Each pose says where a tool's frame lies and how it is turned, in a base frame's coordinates. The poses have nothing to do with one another.
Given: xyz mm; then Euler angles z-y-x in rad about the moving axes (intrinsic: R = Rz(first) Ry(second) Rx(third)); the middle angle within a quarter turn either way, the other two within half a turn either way.
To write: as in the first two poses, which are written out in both.
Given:
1: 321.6 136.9 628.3 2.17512 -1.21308 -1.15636
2: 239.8 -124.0 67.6 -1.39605 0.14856 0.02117
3: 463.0 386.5 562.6 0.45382 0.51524 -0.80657
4: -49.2 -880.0 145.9 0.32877 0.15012 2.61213
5: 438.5 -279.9 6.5 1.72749 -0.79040 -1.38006
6: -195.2 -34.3 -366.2 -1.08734 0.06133 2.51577
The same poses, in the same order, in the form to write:
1: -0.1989 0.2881 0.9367 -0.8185 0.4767 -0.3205 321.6 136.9 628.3
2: 0.1719 -0.9739 -0.1480 0.9851 0.1707 0.0209 239.8 -124.0 67.6
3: 0.7821 0.3815 -0.4927 -0.6231 0.4660 -0.6282 463.0 386.5 562.6
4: 0.9358 0.3192 -0.1496 0.3502 -0.7925 0.4994 -49.2 -880.0 145.9
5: -0.1098 0.6949 0.7106 -0.2961 0.6596 -0.6908 438.5 -279.9 6.5
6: 0.4640 -0.8837 -0.0613 -0.7009 -0.4085 0.5847 -195.2 -34.3 -366.2
